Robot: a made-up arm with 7 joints.
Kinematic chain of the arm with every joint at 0, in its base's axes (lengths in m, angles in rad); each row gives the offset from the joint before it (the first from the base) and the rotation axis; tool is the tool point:
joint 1: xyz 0 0 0 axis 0 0.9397 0.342
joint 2: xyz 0 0 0 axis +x
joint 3: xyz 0 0 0 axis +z
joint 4: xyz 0.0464 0 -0.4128 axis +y
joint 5: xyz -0.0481 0 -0.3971 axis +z
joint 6: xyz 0 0 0 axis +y
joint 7: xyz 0 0 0 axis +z
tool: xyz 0 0 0
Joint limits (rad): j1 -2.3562..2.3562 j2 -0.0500..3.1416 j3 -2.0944..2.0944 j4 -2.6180..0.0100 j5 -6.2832..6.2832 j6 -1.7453..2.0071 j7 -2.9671..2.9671
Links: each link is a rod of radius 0.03 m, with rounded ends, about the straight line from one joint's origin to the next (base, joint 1, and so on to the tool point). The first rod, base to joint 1, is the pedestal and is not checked.
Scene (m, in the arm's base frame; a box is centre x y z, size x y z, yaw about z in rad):
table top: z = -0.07
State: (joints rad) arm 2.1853 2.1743 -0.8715 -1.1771 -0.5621 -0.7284 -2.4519
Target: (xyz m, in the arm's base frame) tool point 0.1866 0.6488 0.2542
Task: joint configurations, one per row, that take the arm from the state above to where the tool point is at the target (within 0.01 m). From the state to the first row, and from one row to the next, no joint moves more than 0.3 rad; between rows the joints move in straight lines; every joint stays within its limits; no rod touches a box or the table.
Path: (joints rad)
1: 2.0816 2.3638 -1.1649 -1.1856 -0.5621 -0.7284 -2.4519
2: 1.9778 2.5533 -1.4584 -1.1941 -0.5621 -0.7284 -2.4519
3: 1.8741 2.7428 -1.7518 -1.2026 -0.5621 -0.7284 -2.4519

